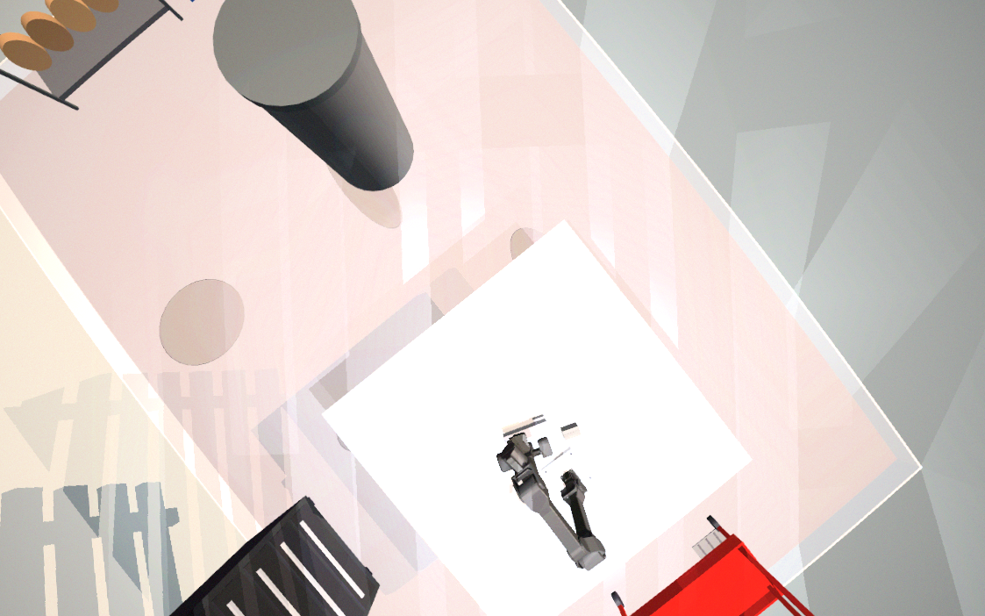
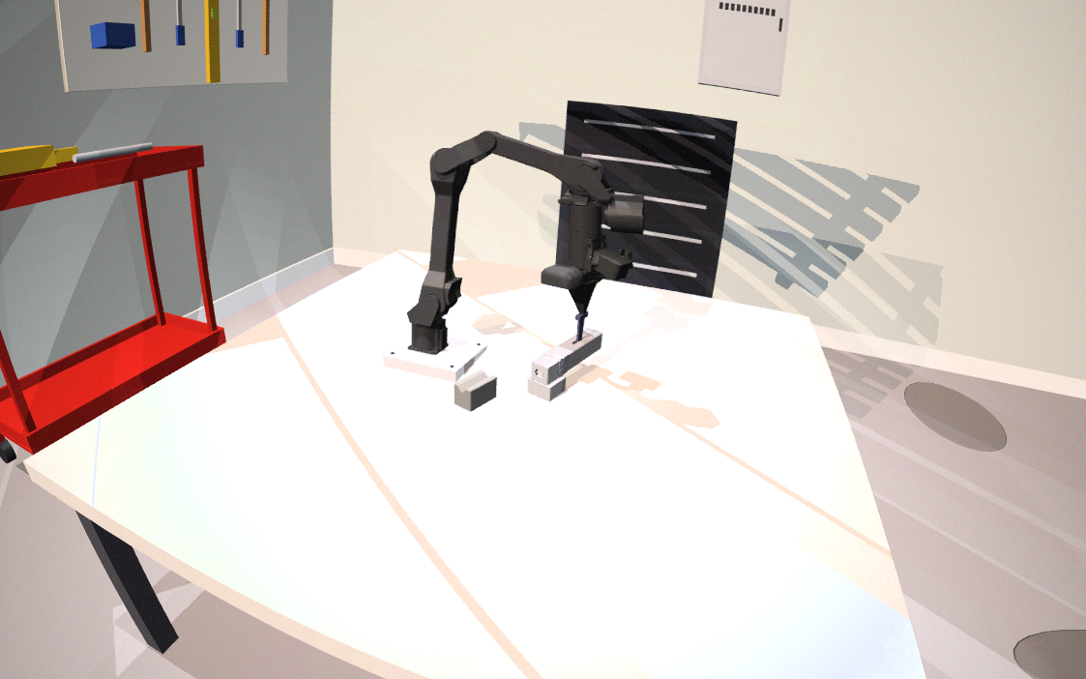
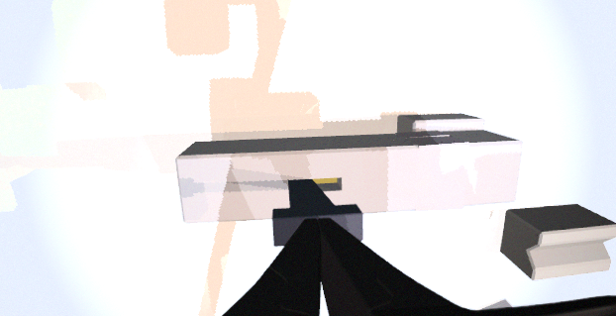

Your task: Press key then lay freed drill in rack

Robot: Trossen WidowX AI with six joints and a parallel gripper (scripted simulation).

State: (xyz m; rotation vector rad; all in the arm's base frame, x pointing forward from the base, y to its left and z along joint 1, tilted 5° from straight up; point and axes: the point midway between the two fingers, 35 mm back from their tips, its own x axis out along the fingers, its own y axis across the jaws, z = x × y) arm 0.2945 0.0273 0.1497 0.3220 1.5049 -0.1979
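The dark blue key lies 30 mm below my gripper tip. From my gripper tip the other things lie so: yellow drill: 20 mm behind, 50 mm to the right, 80 mm below; then grey grooved rack: 140 mm behind, 160 mm to the right, 110 mm below; then light grey fixture bar: 20 mm behind, 30 mm to the right, 90 mm below.
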